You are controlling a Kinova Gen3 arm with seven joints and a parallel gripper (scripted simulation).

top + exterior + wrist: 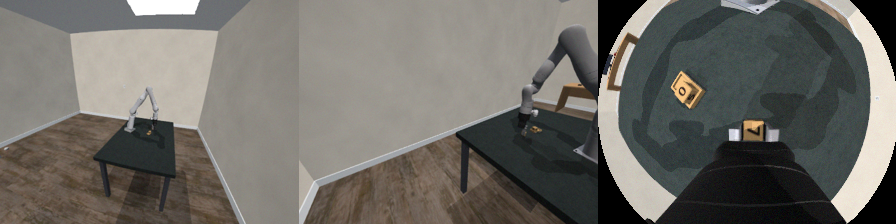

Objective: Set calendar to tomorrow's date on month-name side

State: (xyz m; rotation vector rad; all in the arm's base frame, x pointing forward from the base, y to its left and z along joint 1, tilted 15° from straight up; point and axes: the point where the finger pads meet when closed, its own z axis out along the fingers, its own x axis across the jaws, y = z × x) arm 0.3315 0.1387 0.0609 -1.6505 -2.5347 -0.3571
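Right now my hand is 1 cm above the wooden date cube.
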